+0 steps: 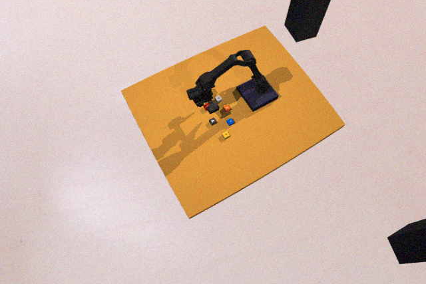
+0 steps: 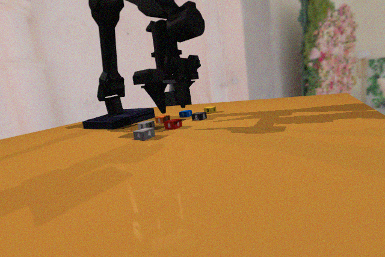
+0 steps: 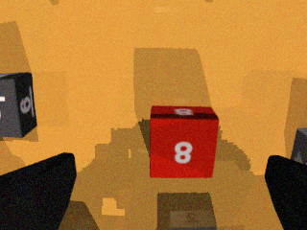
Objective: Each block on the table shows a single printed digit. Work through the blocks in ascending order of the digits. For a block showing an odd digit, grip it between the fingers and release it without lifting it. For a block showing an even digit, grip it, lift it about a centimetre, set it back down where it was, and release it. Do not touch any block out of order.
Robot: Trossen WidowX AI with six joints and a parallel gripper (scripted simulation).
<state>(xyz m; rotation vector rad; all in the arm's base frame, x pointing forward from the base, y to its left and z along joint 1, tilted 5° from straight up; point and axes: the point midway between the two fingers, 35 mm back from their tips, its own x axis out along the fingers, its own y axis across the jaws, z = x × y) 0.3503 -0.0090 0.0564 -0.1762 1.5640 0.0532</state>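
My gripper tip is 10 mm to the left of the red block and 30 mm above it. Round my gripper tip: black block: 90 mm to the left, 30 mm below; then white block: 90 mm behind, 30 mm to the right, 30 mm below; then grey block: 100 mm to the right, 30 mm below.
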